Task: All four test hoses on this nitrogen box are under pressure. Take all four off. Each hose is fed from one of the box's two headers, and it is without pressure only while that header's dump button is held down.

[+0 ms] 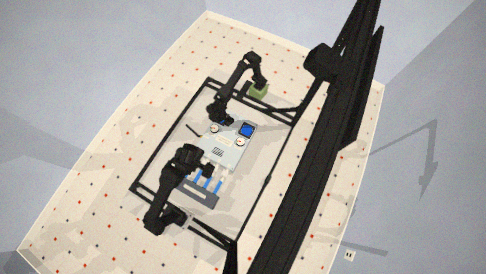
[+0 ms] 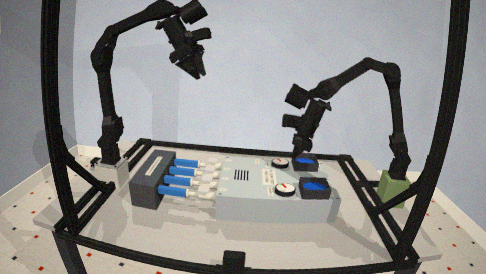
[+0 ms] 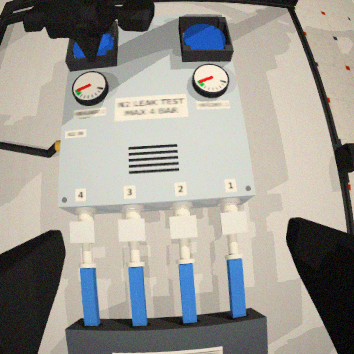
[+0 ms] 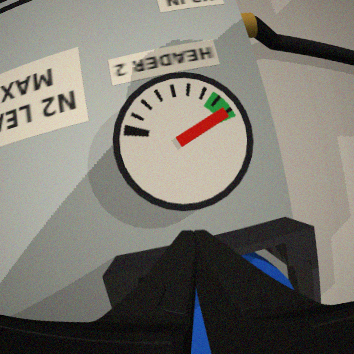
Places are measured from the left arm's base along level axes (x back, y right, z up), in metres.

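Pixels of known places: left gripper, fingertip midpoint: (image 1: 202,158) (image 2: 201,77) (image 3: 176,238); right gripper, fingertip midpoint: (image 1: 218,122) (image 2: 292,158) (image 3: 91,60) (image 4: 192,241); left arm's base, link origin: (image 1: 181,218) (image 2: 110,160); right arm's base, link origin: (image 1: 259,86) (image 2: 396,176).
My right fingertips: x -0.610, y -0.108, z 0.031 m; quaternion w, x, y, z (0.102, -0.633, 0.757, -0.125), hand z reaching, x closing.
Ahead of a thing's pixels: the offset from my right fingertips to its top centre. "spot": to the spot under its first point.
The pale nitrogen box (image 2: 270,209) (image 3: 150,185) has hose 1 @[spot: dx +0.348, dy +0.198, dz -0.045 m] (image 3: 236,287), hose 2 @[spot: dx +0.349, dy +0.130, dz -0.046 m] (image 3: 187,292), hose 3 @[spot: dx +0.350, dy +0.062, dz -0.045 m] (image 3: 138,295) and hose 4 @[spot: dx +0.350, dy -0.006, dz -0.045 m] (image 3: 90,295) at its numbered ports. Header 2's gauge @[spot: dx +0.025, dy -0.002, dz -0.015 m] (image 4: 182,170) (image 3: 90,95) and header 1's gauge @[spot: dx +0.054, dy +0.184, dz -0.015 m] (image 3: 211,87) have needles at green. My right gripper (image 4: 192,241) (image 2: 298,154) is shut and empty, its tips at the housing of header 2's blue button @[dx -0.047, dy -0.006, dz -0.014 m] (image 3: 107,46); whether they press is unclear. Header 1's blue button @[dx -0.050, dy +0.183, dz -0.014 m] (image 3: 204,37) (image 2: 314,186) is uncovered. My left gripper (image 2: 200,76) (image 3: 176,238) is open and empty, high above the hoses.
A dark grey block (image 2: 145,192) (image 3: 165,337) holds the blue hose ends. A black supply line @[spot: dx +0.105, dy -0.145, dz -0.096 m] (image 3: 25,149) leaves the box's side. A black frame (image 2: 175,253) surrounds the work area, with tall posts (image 2: 51,90) at the sides. The right arm stands on a green block (image 2: 392,192).
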